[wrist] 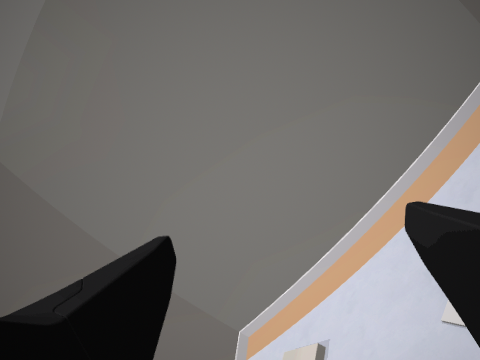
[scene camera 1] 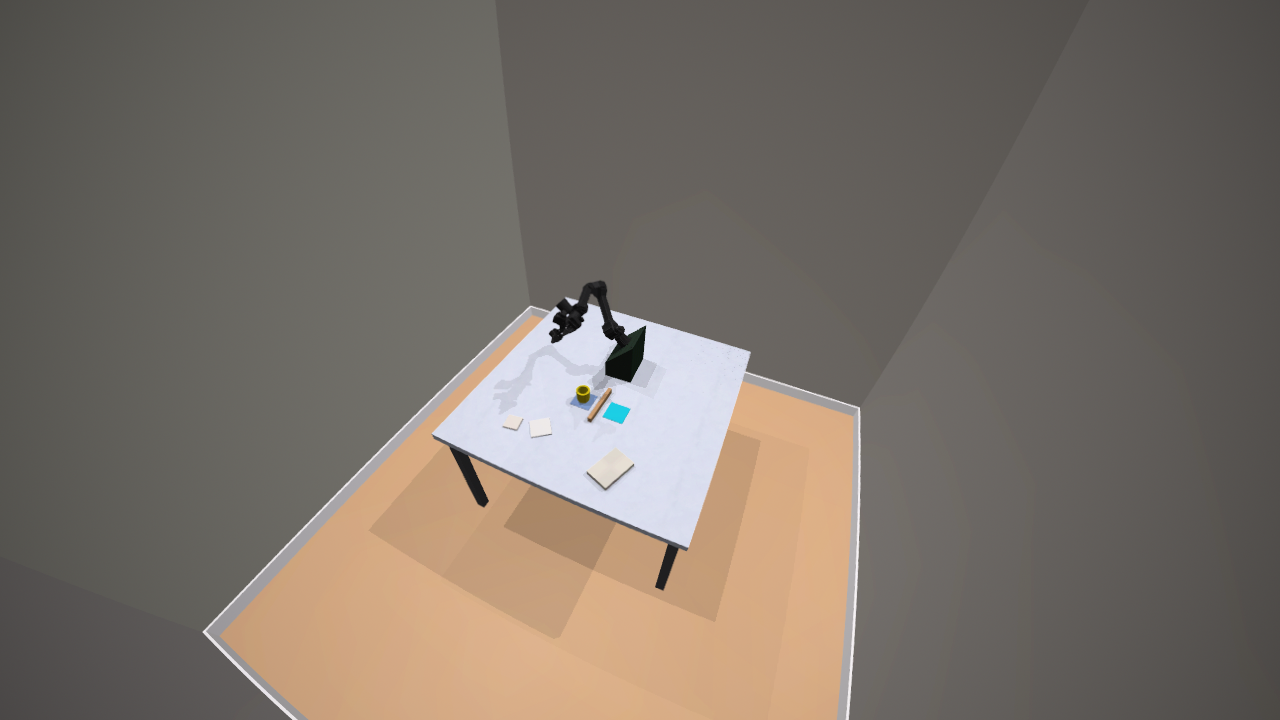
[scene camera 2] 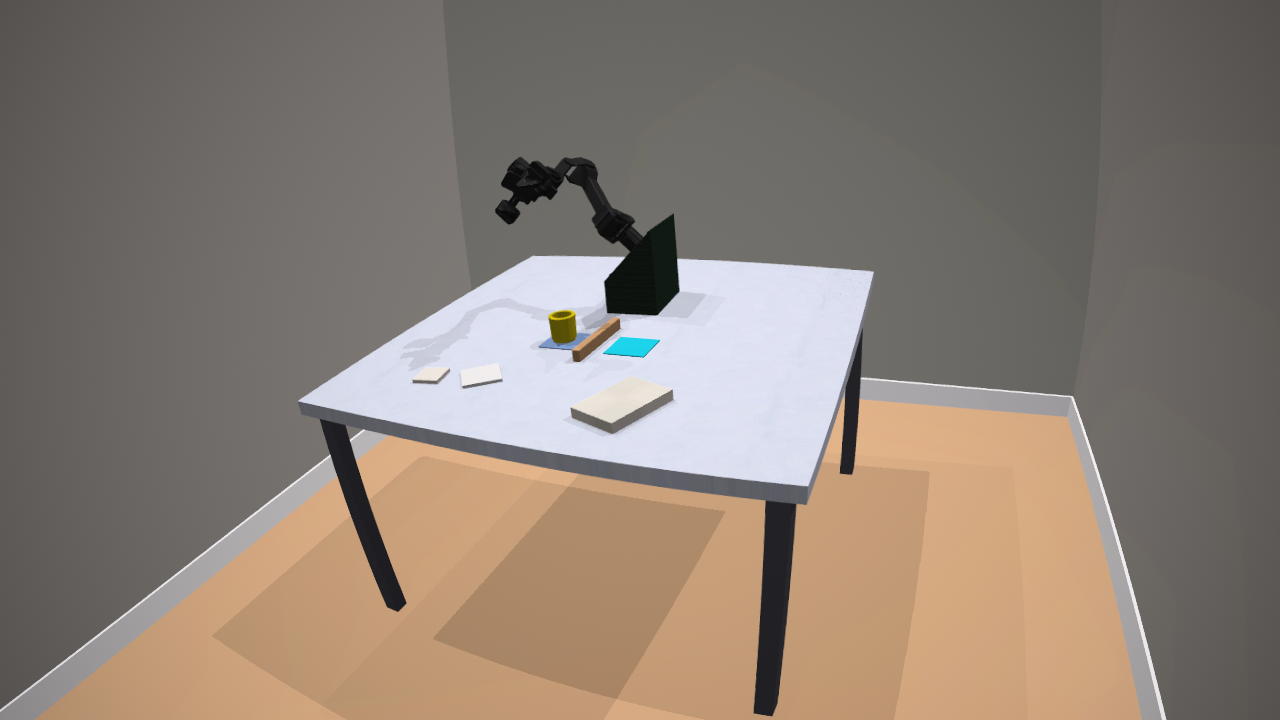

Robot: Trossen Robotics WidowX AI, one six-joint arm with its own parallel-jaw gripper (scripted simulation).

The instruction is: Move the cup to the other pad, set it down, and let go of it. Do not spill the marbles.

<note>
My gripper [scene camera 2: 507,198] is open, holding nothing. I also see a yellow cup [scene camera 2: 562,324], a beige slab [scene camera 2: 615,408], a cyan pad [scene camera 2: 625,346] and a wooden bar [scene camera 2: 587,346].
The beige slab also shows in scene camera 1 [scene camera 1: 615,464]. My gripper shows as well in the wrist view [wrist: 290,234]. The wrist view misses the yellow cup: it is out of frame.
</note>
